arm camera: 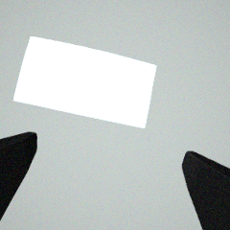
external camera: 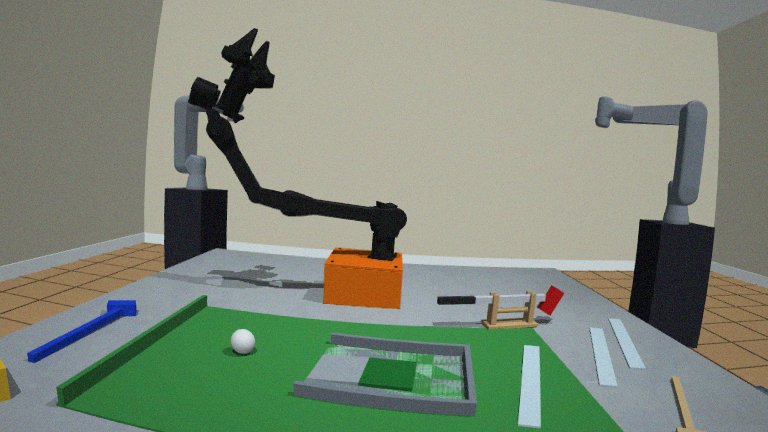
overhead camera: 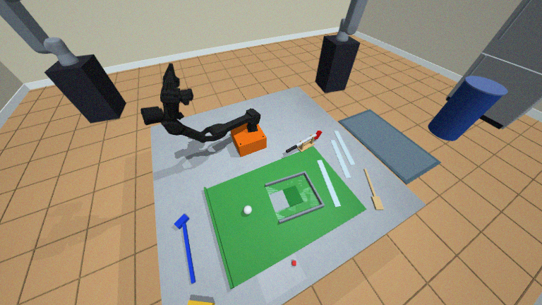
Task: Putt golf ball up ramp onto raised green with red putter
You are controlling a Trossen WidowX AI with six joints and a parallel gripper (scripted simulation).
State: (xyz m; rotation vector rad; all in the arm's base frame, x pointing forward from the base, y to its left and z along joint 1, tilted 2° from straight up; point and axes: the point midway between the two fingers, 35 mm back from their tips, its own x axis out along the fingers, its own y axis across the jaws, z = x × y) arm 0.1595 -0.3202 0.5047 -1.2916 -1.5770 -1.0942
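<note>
My gripper tip is now 62 cm to the right of the wooden stand, 61 cm above it and 1 cm past it. Round my gripper tip: blue putter: 63 cm below, 40 cm ahead, 13 cm to the right; white golf ball: 62 cm below, 32 cm ahead, 17 cm to the left; low green wall: 63 cm below, 37 cm ahead, 1 cm to the left.
</note>
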